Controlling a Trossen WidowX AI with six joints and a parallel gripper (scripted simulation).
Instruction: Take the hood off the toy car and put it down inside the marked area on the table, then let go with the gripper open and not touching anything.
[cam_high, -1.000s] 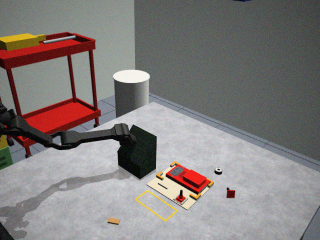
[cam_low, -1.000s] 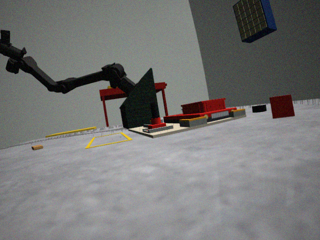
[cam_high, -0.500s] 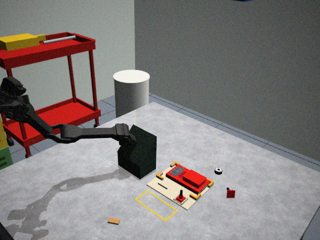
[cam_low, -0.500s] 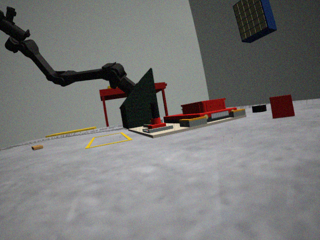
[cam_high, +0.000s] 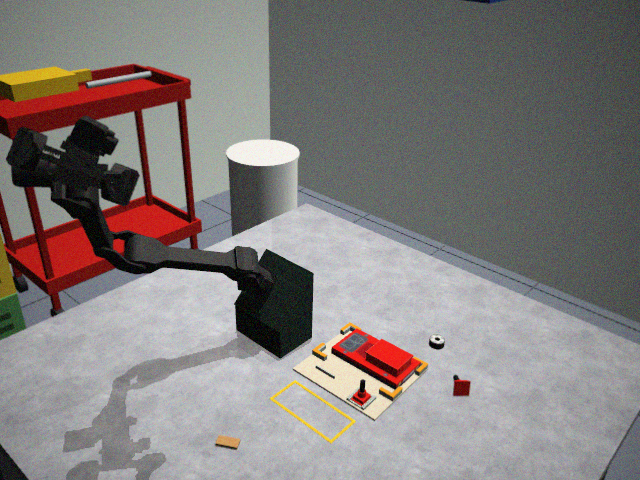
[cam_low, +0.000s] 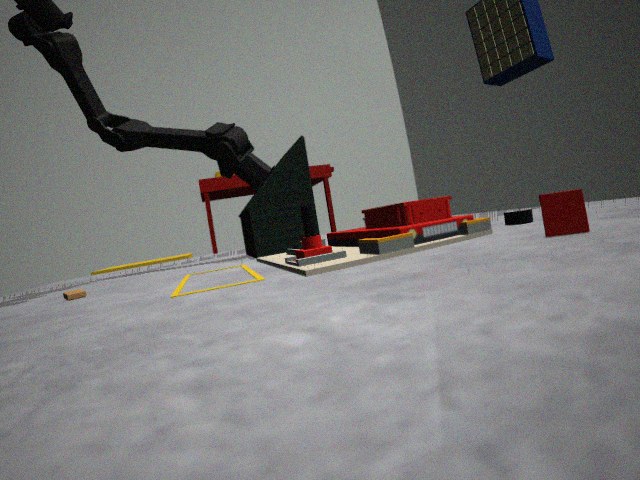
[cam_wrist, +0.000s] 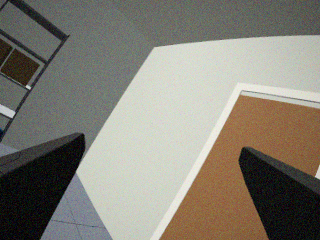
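The red hood is 150 mm ahead of my gripper tip, 620 mm to the left of it and 620 mm below it. From my gripper tip the other things lie so: black-and-white wheel (170 mm ahead, 790 mm to the left, 650 mm below); then baseplate (110 mm ahead, 580 mm to the left, 650 mm below).
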